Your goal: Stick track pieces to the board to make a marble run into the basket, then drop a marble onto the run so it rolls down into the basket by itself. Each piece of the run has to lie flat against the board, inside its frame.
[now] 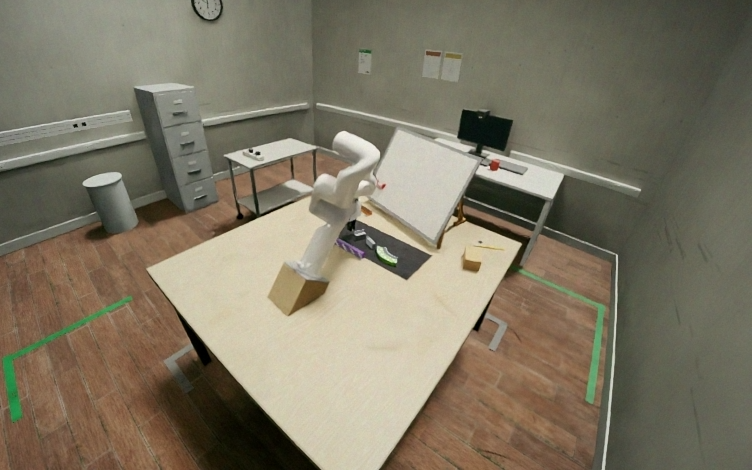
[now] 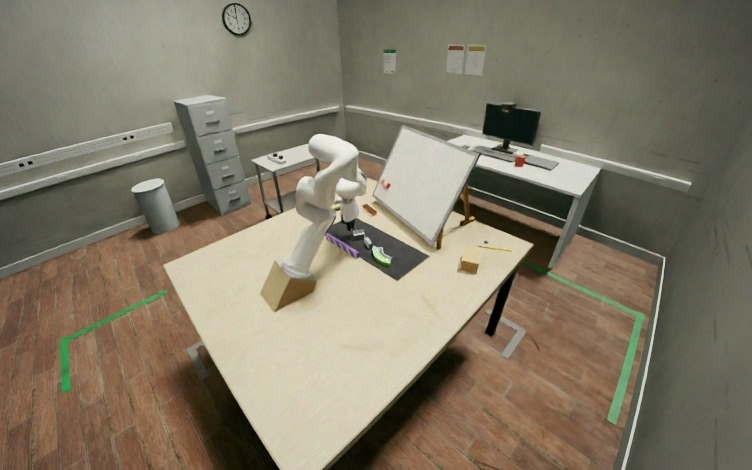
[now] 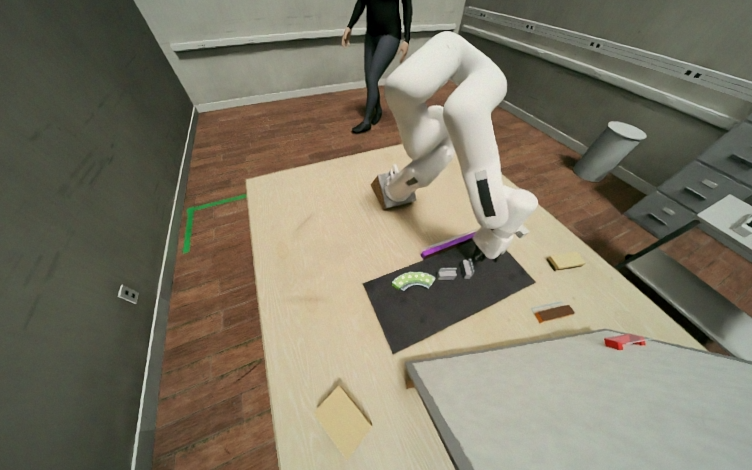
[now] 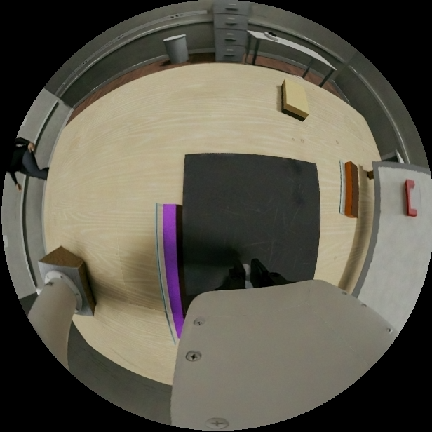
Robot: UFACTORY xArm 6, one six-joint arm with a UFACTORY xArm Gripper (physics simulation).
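Seen in the pictures: gripper, fingertip midpoint: (image 1: 351, 229) (image 2: 350, 229) (image 3: 477, 257); arm's base, link origin: (image 1: 307, 271) (image 2: 296, 270) (image 3: 397, 187).
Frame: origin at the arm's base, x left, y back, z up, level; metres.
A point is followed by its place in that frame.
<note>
My gripper (image 1: 351, 225) {y -0.429, x 0.076, z -0.042 m} (image 2: 349, 226) {y -0.429, x 0.076, z -0.042 m} (image 3: 480, 256) {y -0.429, x 0.076, z -0.042 m} (image 4: 244, 269) points down over the black mat, shut on a small white marble (image 4: 247, 268). The tilted white board (image 1: 429, 182) {y -0.771, x -0.200, z 0.194 m} (image 2: 424, 185) {y -0.764, x -0.175, z 0.164 m} (image 3: 554, 410) {y -0.763, x -0.221, z 0.197 m} (image 4: 400, 250) has a red bracket-shaped piece (image 1: 380, 186) {y -0.802, x 0.117, z 0.065 m} (image 2: 385, 184) {y -0.810, x 0.121, z 0.074 m} (image 3: 625, 341) (image 4: 409, 198) near one edge. A green curved piece (image 1: 386, 256) {y -0.361, x -0.184, z -0.064 m} (image 2: 381, 256) {y -0.364, x -0.186, z -0.064 m} (image 3: 413, 279) {y -0.374, x -0.175, z -0.064 m} and two short grey pieces (image 3: 447, 273) {y -0.418, x -0.059, z -0.054 m} (image 3: 468, 268) {y -0.441, x 0.022, z -0.054 m} lie on the mat. A purple straight piece (image 1: 349, 249) {y -0.306, x -0.001, z -0.069 m} (image 3: 448, 243) {y -0.319, x 0.035, z -0.057 m} (image 4: 171, 250) lies along its edge. No basket is distinguishable.
The black mat (image 1: 410, 266) {y -0.386, x -0.306, z -0.086 m} (image 3: 421, 321) {y -0.501, x -0.231, z -0.086 m} (image 4: 250, 200) lies between arm base and board. An orange-brown piece (image 2: 369, 209) {y -0.699, x 0.164, z -0.068 m} (image 3: 554, 313) {y -0.709, x 0.163, z -0.067 m} (image 4: 351, 190) lies near the board. A tan block (image 3: 565, 261) {y -0.609, x 0.380, z -0.059 m} (image 4: 295, 99) lies beyond the mat; another (image 1: 471, 258) {y -0.551, x -0.553, z -0.029 m} (image 3: 343, 421) {y -0.601, x -0.550, z -0.029 m} stands near a pencil (image 2: 495, 248) {y -0.794, x -0.610, z -0.084 m}.
</note>
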